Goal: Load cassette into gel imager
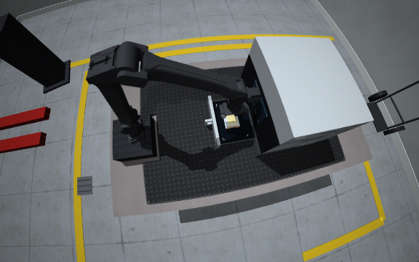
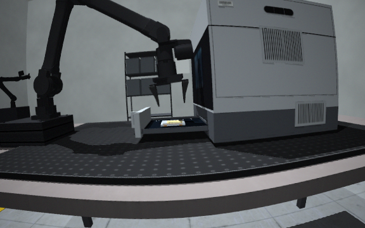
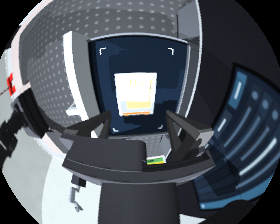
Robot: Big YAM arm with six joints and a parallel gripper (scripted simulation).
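Right now the drawer is 5 cm below my hand and 1 cm ahead of it. Also, from my hand: finished cassette: 7 cm below, 1 cm to the right.
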